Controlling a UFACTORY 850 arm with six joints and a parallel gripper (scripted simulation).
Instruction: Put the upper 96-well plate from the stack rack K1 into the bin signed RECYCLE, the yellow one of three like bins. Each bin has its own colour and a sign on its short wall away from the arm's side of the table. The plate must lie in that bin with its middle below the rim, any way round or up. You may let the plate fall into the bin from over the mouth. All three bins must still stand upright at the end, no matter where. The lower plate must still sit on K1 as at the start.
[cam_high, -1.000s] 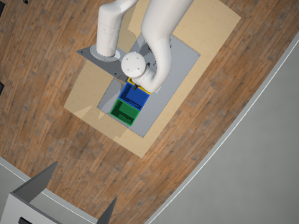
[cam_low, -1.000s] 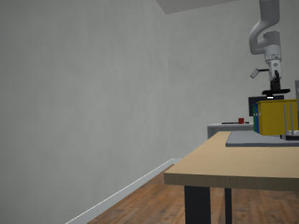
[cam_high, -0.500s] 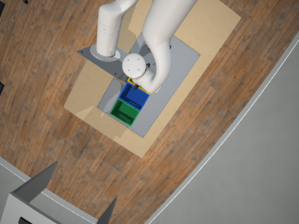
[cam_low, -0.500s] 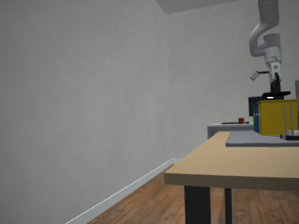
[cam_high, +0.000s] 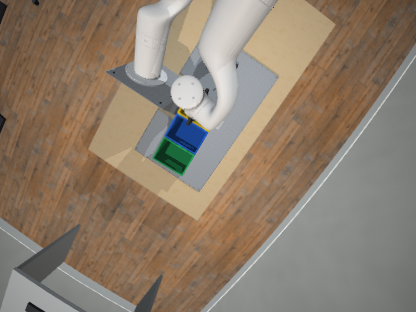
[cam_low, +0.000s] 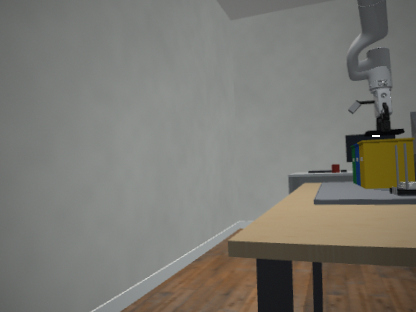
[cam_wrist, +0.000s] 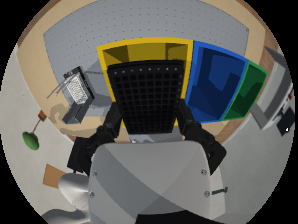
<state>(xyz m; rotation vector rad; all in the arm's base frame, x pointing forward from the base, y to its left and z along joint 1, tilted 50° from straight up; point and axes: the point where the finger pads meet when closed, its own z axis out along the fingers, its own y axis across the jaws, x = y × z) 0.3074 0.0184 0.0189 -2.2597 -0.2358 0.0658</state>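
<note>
The yellow bin lies 130 mm below my hand. From my hand the other things lie so: green bin (260 mm to the right, 130 mm below, 40 mm ahead); then blue bin (130 mm to the right, 130 mm below, 20 mm ahead); then black 96-well plate (10 mm below).
</note>
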